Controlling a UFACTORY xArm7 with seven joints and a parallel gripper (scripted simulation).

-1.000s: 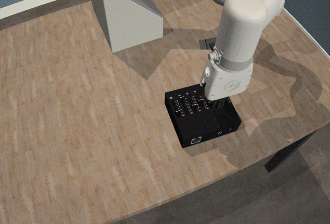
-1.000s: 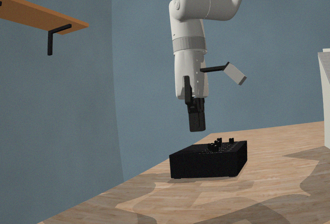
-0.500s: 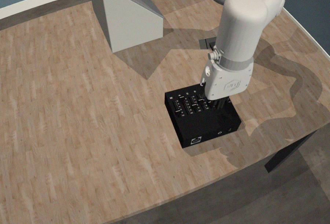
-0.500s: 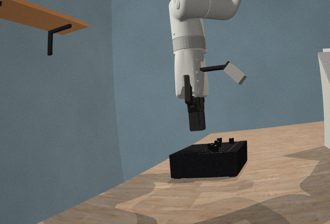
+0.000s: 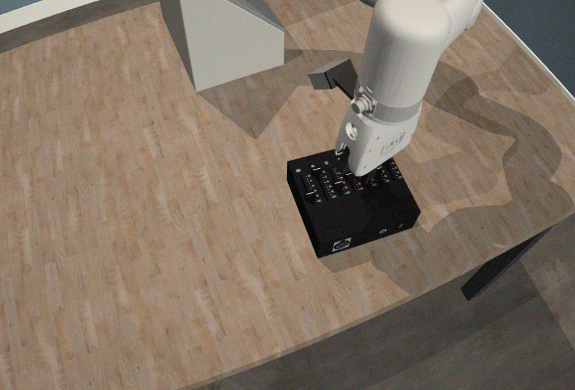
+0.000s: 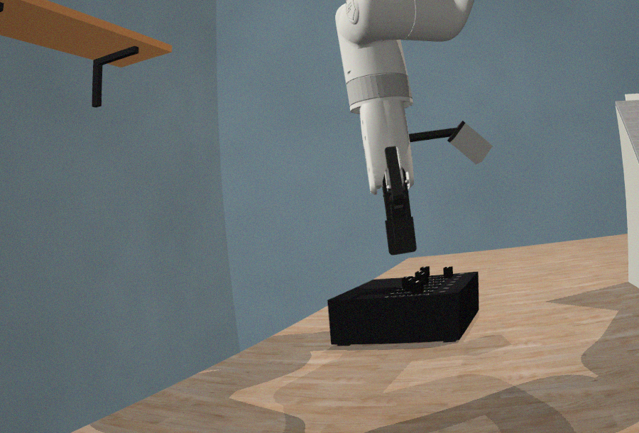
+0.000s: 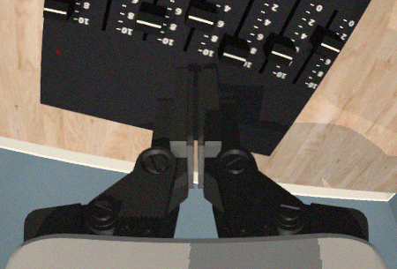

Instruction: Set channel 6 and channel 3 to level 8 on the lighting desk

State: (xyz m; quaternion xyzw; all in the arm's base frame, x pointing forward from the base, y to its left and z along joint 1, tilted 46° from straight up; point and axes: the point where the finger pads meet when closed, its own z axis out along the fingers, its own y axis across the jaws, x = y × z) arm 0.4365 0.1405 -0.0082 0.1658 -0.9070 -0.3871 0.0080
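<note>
Right now my hand is 5 cm above the channel 5 fader cap, 3 cm to the left of it and 1 cm past it. From my hand the other things lie so: channel 3 fader cap: 5 cm below, 2 cm to the left, 1 cm behind; then master fader cap: 7 cm to the right, 5 cm below, 1 cm behind; then channel 6 fader cap: 5 cm to the right, 5 cm below, 5 cm behind.
</note>
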